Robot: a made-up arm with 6 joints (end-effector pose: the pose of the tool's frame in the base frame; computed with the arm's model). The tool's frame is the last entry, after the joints.
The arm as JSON. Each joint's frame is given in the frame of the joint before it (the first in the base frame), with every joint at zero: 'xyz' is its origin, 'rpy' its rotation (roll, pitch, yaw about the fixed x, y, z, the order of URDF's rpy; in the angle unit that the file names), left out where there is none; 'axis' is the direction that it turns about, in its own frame. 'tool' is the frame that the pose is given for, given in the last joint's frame.
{
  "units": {
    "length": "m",
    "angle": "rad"
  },
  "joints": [
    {
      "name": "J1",
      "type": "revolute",
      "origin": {
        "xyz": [
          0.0,
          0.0,
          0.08
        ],
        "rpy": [
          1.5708,
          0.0,
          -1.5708
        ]
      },
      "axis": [
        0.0,
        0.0,
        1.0
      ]
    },
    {
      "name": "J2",
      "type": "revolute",
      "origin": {
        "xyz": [
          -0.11,
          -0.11,
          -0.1
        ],
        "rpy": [
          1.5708,
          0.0,
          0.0
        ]
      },
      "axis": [
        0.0,
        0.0,
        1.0
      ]
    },
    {
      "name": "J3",
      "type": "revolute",
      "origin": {
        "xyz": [
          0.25,
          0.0,
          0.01
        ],
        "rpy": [
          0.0,
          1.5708,
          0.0
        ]
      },
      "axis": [
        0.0,
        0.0,
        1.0
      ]
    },
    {
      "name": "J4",
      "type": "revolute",
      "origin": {
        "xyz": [
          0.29,
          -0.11,
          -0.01
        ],
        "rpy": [
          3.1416,
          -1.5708,
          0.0
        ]
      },
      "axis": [
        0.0,
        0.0,
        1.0
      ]
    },
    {
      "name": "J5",
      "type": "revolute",
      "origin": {
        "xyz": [
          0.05,
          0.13,
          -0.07
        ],
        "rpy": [
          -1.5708,
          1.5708,
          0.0
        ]
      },
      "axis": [
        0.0,
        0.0,
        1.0
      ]
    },
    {
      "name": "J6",
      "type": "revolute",
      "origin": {
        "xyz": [
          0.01,
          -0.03,
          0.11
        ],
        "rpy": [
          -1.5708,
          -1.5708,
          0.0
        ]
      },
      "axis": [
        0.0,
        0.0,
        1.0
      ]
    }
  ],
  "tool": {
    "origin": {
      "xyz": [
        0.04,
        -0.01,
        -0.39
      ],
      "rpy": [
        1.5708,
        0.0,
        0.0
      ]
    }
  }
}
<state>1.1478 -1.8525 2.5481 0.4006 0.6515 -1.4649</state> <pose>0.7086 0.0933 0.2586 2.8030 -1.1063 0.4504</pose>
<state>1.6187 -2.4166 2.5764 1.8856 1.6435 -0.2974</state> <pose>0.0333 0.0714 -0.0508 -1.1225 -0.9060 -2.5366</pose>
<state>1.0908 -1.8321 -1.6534 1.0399 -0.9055 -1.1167</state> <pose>0.1281 -0.2677 -0.8074 0.3451 1.9972 1.7481</pose>
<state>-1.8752 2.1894 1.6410 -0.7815 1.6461 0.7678</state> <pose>-0.3476 -0.2622 0.2231 0.9564 -0.6298 -1.4610</pose>
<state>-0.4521 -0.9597 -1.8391 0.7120 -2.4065 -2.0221</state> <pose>0.2659 0.6292 0.0112 -1.4152 0.8388 -2.1758</pose>
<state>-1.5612 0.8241 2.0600 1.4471 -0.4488 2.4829</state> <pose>-0.3637 -0.2160 0.5720 0.1845 1.5833 -1.0562</pose>
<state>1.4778 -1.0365 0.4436 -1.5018 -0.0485 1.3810</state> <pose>0.3556 -0.1386 0.5666 -0.6687 0.8204 -0.9105</pose>
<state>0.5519 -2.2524 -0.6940 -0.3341 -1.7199 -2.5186</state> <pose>-0.0792 0.7632 -0.1881 -1.2115 0.1048 -2.0967</pose>
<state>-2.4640 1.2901 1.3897 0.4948 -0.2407 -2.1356</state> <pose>-0.4849 -0.4270 -0.1448 -0.4758 -1.3486 -1.3825</pose>
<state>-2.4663 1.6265 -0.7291 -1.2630 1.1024 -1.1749</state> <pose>-0.4465 -0.1122 0.3985 -0.4857 1.9252 -1.1907</pose>
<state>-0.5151 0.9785 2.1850 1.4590 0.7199 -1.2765</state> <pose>-0.0877 0.1120 0.5168 -0.6134 -1.7858 0.8763</pose>
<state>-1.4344 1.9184 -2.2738 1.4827 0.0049 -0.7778</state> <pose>0.1496 0.7710 0.2853 -2.2085 -0.2175 1.3281</pose>
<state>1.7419 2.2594 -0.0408 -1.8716 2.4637 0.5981</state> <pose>-0.5518 -0.1974 -0.1405 0.7916 2.4206 -1.0116</pose>
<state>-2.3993 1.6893 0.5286 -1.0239 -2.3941 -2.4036</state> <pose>-0.1899 -0.3705 -0.3039 0.9726 0.2209 0.5683</pose>
